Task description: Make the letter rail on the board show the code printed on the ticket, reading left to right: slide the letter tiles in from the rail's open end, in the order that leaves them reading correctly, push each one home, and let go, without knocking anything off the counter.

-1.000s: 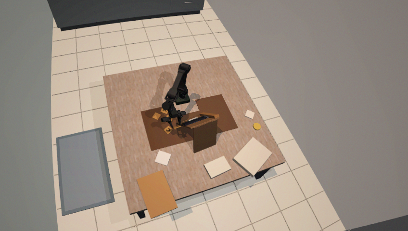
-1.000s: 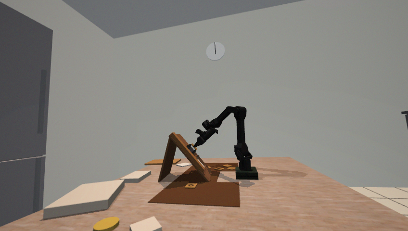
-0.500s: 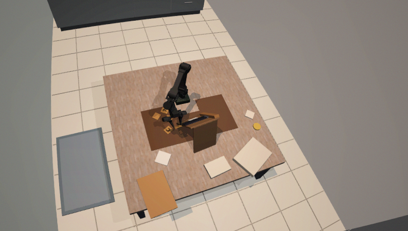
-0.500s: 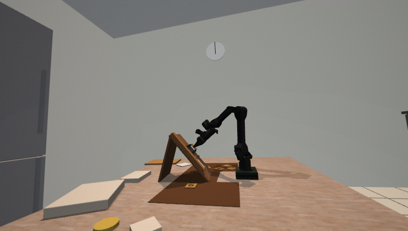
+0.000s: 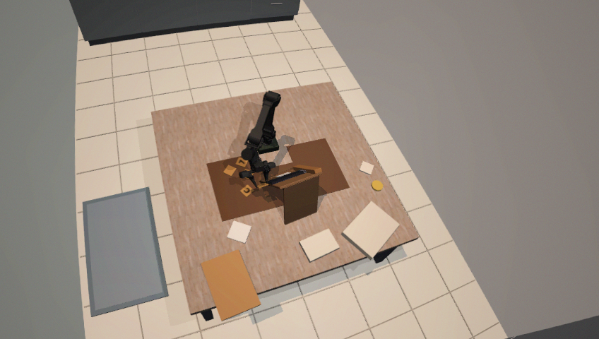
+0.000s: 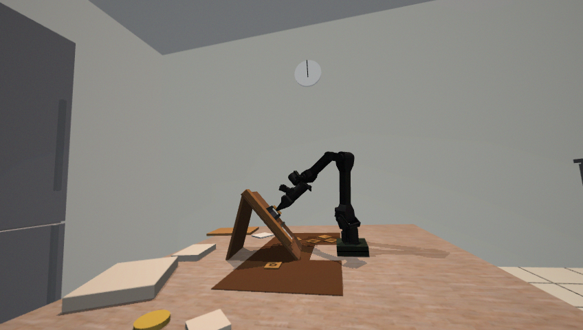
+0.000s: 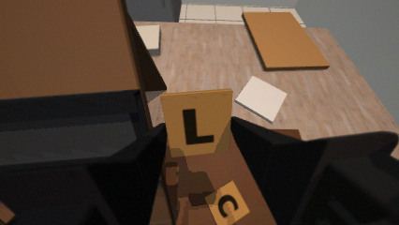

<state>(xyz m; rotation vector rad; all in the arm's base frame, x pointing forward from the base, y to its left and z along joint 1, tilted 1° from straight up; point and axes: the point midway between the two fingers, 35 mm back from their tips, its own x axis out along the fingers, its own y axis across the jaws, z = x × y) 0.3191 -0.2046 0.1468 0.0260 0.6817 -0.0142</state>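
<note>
My gripper tip is 6 cm past the white ticket, 17 cm to the right of it and 9 cm above it. From my gripper tip the other things lie so: c tile 9 cm behind, 4 cm to the right, 17 cm below; then cream slab 37 cm ahead, 17 cm to the left, 16 cm below; then orange panel 36 cm ahead, 33 cm to the right, 17 cm below.
</note>
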